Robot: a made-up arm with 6 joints.
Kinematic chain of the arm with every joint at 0, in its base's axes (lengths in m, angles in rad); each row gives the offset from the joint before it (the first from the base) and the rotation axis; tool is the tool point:
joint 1: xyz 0 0 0.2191 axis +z
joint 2: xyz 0 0.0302 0 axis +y
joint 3: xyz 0 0 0.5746 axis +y
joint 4: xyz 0 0 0.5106 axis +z
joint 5: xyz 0 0 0 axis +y
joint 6: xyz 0 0 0.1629 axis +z
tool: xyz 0 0 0
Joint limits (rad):
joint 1: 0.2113..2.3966
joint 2: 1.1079..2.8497
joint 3: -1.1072..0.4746
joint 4: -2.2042..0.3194
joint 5: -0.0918..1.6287
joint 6: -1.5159..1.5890
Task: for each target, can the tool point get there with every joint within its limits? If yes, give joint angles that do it. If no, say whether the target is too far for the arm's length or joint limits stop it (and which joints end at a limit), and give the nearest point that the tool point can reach.
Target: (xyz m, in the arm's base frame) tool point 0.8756 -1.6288 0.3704
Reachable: no: too far | nearest point 0.8764 0.0538 0.4744 | short by 1.686 m
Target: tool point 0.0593 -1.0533 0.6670
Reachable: no: joint limits stop it (at a limit: joint 1, joint 2, joint 3, joint 5) | nearest point 0.4407 -0.0152 0.9769 | short by 1.149 m
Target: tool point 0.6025 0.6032 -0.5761
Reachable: yes | joints 0.9189 2.3901 -0.1350 -1.5381 1.0748 0.6810
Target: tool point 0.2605 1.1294 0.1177
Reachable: yes | joints 1.4019 1.9114 -0.6078 -0.9119 0.8544 -1.2060
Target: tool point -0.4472 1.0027 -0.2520
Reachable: yes | joints 2.0717 1.8889 0.1586 -1.5102 0.8256 -0.1276
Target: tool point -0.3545 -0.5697 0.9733
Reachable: no: joint limits stop it (at a limit: joint 1, joint 2, joint 3, joint 5) | nearest point -0.3980 0.3118 1.1485 | short by 0.900 m
